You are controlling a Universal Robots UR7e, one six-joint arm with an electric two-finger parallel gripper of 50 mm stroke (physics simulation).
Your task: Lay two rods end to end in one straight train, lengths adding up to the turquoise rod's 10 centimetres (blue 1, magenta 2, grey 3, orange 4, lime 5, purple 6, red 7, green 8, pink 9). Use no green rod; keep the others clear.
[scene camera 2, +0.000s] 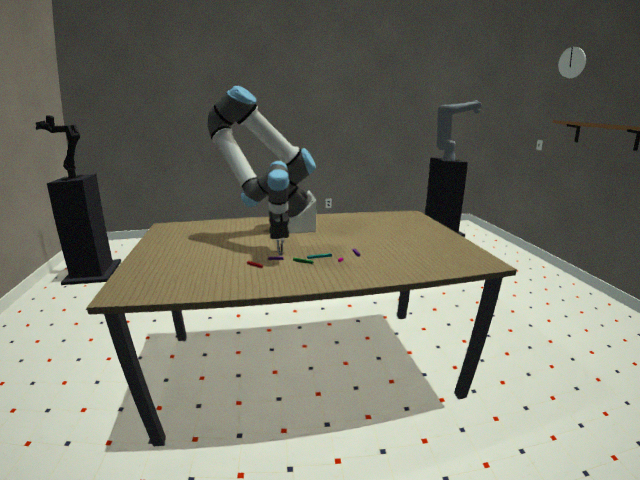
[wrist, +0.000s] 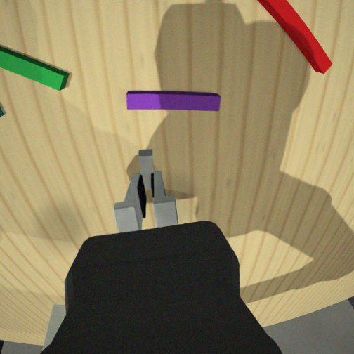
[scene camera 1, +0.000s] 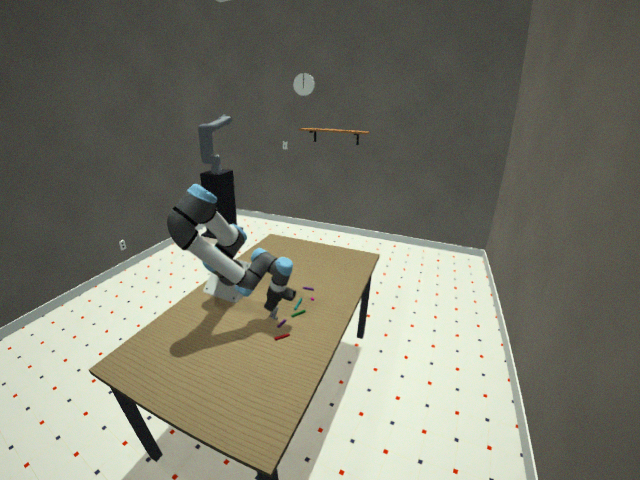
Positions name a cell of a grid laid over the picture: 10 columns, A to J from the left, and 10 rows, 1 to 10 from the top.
Note:
In view: the gripper (wrist: E6) and a purple rod (wrist: E3).

